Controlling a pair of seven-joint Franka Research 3 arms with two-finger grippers.
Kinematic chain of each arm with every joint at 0, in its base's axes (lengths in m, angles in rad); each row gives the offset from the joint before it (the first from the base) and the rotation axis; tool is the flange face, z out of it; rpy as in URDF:
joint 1: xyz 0 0 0.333 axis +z
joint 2: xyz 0 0 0 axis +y
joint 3: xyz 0 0 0.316 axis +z
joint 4: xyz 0.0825 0 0 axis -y
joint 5: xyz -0.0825 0 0.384 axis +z
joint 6: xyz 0 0 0 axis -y
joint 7: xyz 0.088 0 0 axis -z
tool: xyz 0 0 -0.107 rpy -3.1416 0 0
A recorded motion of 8 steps. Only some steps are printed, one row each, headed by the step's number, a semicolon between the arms.
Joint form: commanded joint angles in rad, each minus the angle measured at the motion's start. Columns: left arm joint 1, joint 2, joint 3, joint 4, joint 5, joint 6, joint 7; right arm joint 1, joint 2, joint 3, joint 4, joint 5, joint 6, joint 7.
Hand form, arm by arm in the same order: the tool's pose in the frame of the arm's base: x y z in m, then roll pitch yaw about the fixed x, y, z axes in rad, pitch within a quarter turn. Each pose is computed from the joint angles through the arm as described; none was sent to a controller.
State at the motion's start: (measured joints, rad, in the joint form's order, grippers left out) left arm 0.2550 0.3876 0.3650 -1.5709 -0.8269 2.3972 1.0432; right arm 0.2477 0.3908 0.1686 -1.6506 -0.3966 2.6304 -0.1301
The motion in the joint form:
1: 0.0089 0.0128 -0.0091 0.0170 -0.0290 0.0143 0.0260; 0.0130 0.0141 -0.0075 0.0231 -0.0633 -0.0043 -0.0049
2: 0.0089 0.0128 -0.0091 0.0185 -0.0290 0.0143 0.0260; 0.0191 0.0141 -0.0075 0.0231 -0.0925 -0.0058 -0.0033
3: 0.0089 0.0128 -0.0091 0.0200 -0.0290 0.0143 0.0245; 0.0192 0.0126 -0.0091 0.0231 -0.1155 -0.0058 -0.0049
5: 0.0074 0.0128 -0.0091 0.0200 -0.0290 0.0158 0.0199; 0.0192 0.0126 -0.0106 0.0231 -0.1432 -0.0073 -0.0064
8: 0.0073 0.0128 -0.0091 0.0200 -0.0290 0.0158 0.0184; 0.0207 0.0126 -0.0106 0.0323 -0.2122 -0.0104 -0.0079
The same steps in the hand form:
1: 0.6023 0.3763 0.4835 3.0949 -0.7450 0.0183; 0.6522 0.2857 0.4559 2.6683 -0.4725 0.9723
2: 0.6025 0.3763 0.4843 3.0960 -0.7463 0.0173; 0.6500 0.2901 0.4555 2.6444 -0.4584 1.0001
3: 0.6027 0.3763 0.4850 3.0957 -0.7475 0.0184; 0.6499 0.2897 0.4562 2.6227 -0.4473 1.0196
5: 0.6033 0.3756 0.4852 3.0928 -0.7480 0.0232; 0.6499 0.2892 0.4557 2.5993 -0.4310 1.0410
8: 0.6033 0.3755 0.4852 3.0914 -0.7479 0.0252; 0.6498 0.2913 0.4594 2.5388 -0.3985 1.0961

